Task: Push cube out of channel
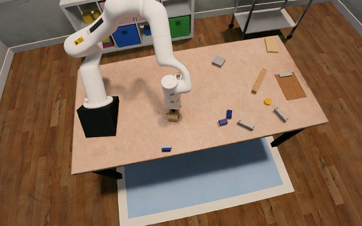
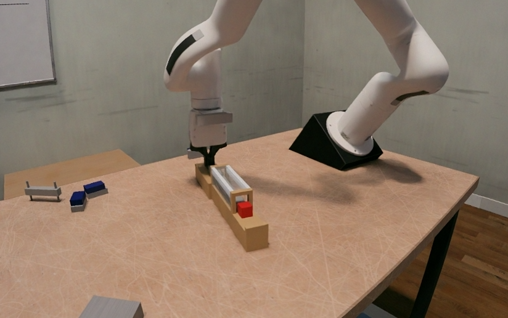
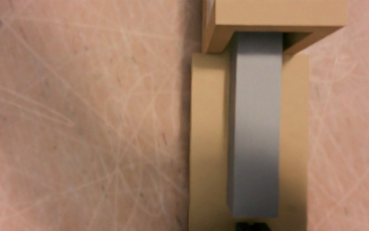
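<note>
Right now my hand is 11 cm short of the red cube, 26 cm to the right of it and 1 cm above it. Round my hand: wooden channel (7 cm ahead, 17 cm to the left, 1 cm below); then blue block (11 cm behind, 23 cm to the right, 5 cm below); then pale grey bar (3 cm ahead, 7 cm to the left, 1 cm below).
</note>
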